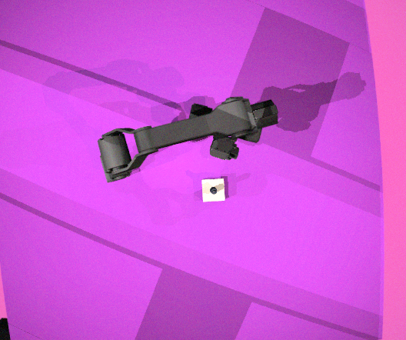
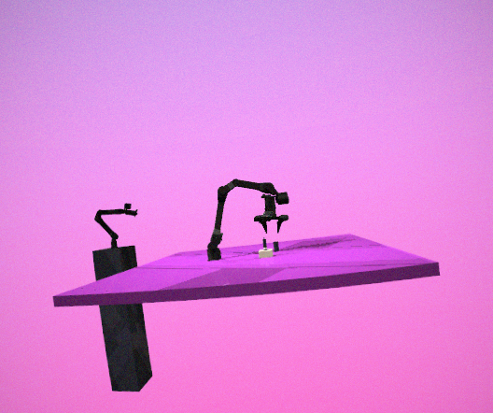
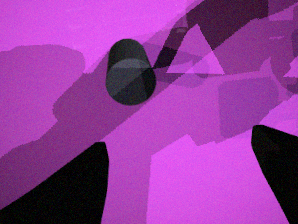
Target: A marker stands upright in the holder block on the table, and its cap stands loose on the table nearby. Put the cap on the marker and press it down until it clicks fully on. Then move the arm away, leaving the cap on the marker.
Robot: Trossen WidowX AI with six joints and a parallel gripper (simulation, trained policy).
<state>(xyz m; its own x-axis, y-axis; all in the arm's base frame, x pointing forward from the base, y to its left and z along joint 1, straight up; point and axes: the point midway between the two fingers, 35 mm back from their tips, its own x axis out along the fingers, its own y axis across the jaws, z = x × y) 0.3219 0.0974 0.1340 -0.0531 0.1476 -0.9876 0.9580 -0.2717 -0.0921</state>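
My gripper tip is 7 cm above the dark cap, 2 cm to the left of it and 1 cm short of it. The rest, counted from my gripper tip: white holder block (19 cm to the right, 8 cm below, 3 cm behind).
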